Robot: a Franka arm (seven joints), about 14 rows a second.
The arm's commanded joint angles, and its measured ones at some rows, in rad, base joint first. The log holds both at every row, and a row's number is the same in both.
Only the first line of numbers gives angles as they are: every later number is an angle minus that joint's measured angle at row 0.
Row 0, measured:
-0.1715, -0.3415, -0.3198, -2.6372, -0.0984, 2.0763, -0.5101
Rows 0 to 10, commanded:
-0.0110, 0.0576, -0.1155, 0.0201, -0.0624, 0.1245, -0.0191
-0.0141, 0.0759, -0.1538, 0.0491, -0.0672, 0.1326, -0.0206
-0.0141, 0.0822, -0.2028, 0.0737, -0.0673, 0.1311, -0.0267
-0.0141, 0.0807, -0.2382, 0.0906, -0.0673, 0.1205, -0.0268
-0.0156, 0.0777, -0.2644, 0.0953, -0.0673, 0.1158, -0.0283
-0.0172, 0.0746, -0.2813, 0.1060, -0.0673, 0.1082, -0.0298
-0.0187, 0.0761, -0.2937, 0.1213, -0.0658, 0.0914, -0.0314
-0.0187, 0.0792, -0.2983, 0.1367, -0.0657, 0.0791, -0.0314
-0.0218, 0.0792, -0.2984, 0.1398, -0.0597, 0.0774, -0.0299
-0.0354, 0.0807, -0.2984, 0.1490, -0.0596, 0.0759, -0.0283
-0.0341, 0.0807, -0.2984, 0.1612, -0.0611, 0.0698, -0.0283
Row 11, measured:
-0.0111, 0.0688, -0.3105, 0.1249, -0.0578, 0.1037, -0.0260
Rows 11 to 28, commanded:
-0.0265, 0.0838, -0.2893, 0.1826, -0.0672, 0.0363, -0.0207
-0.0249, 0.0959, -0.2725, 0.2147, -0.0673, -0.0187, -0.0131
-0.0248, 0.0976, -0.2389, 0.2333, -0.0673, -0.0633, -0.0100
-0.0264, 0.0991, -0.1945, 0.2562, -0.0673, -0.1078, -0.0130
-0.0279, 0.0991, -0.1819, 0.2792, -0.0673, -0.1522, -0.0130
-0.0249, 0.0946, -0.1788, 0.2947, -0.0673, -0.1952, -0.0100
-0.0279, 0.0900, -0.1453, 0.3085, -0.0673, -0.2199, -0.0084
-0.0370, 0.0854, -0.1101, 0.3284, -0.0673, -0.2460, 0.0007
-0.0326, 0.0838, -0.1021, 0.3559, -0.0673, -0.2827, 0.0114
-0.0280, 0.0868, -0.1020, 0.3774, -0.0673, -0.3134, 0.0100
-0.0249, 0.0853, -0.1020, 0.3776, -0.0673, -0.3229, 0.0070
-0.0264, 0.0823, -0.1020, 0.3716, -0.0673, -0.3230, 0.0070
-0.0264, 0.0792, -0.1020, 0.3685, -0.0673, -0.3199, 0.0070
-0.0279, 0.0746, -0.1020, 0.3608, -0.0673, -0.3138, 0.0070
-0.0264, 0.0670, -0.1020, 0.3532, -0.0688, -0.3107, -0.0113
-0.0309, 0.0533, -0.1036, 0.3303, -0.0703, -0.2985, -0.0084
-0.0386, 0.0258, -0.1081, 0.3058, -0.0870, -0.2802, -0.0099
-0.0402, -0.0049, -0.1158, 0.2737, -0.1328, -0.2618, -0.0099
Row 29, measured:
-0.0180, 0.0745, -0.1147, 0.3441, -0.0776, -0.2949, 0.0003
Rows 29 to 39, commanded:
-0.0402, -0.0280, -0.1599, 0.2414, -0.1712, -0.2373, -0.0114
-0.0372, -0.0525, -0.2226, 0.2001, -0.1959, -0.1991, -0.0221
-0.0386, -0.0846, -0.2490, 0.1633, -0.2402, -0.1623, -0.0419
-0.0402, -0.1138, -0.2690, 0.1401, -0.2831, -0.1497, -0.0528
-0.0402, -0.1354, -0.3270, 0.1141, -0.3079, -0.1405, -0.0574
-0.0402, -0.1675, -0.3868, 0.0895, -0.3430, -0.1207, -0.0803
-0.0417, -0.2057, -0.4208, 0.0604, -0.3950, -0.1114, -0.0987
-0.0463, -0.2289, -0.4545, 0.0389, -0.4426, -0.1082, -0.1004
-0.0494, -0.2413, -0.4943, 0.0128, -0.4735, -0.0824, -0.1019
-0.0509, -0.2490, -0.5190, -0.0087, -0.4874, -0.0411, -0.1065
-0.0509, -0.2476, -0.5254, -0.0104, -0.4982, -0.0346, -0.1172
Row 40, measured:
-0.0337, -0.1970, -0.5182, 0.0382, -0.4649, -0.0814, -0.1014
